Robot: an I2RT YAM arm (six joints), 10 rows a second.
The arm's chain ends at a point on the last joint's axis. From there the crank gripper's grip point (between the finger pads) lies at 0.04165 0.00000 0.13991 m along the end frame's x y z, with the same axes.
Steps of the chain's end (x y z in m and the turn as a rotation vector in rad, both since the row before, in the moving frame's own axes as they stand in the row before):
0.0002 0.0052 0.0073 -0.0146 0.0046 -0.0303
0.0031 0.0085 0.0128 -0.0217 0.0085 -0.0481
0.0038 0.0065 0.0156 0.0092 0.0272 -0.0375
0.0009 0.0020 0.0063 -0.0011 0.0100 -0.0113
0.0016 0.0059 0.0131 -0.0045 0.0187 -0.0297
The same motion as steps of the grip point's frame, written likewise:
0.0009 0.0060 0.0071 -0.0146 0.0046 -0.0303
0.0043 0.0095 0.0124 -0.0217 0.0085 -0.0481
0.0075 0.0036 0.0144 0.0092 0.0272 -0.0375
0.0023 0.0017 0.0059 -0.0011 0.0100 -0.0113
0.0042 0.0053 0.0123 -0.0045 0.0187 -0.0297

